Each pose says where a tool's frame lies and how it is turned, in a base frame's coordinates. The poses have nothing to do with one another.
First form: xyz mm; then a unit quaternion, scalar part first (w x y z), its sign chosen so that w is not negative.
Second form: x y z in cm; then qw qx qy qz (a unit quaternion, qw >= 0). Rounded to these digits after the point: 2 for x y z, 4 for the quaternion.
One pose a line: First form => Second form
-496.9 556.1 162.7 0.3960 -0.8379 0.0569 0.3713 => -49.69 55.61 16.27 0.3960 -0.8379 0.0569 0.3713
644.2 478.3 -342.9 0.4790 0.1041 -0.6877 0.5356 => 64.42 47.83 -34.29 0.4790 0.1041 -0.6877 0.5356
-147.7 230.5 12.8 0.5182 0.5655 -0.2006 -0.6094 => -14.77 23.05 1.28 0.5182 0.5655 -0.2006 -0.6094
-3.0 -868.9 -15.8 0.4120 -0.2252 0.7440 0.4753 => -0.30 -86.89 -1.58 0.4120 -0.2252 0.7440 0.4753
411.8 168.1 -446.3 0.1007 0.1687 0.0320 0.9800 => 41.18 16.81 -44.63 0.1007 0.1687 0.0320 0.9800
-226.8 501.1 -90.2 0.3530 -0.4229 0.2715 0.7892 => -22.68 50.11 -9.02 0.3530 -0.4229 0.2715 0.7892
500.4 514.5 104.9 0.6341 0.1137 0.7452 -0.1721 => 50.04 51.45 10.49 0.6341 0.1137 0.7452 -0.1721
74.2 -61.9 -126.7 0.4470 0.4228 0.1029 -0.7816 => 7.42 -6.19 -12.67 0.4470 0.4228 0.1029 -0.7816
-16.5 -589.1 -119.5 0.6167 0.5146 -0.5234 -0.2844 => -1.65 -58.91 -11.95 0.6167 0.5146 -0.5234 -0.2844
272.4 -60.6 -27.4 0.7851 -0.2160 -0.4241 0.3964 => 27.24 -6.06 -2.74 0.7851 -0.2160 -0.4241 0.3964
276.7 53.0 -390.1 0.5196 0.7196 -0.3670 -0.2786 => 27.67 5.30 -39.01 0.5196 0.7196 -0.3670 -0.2786
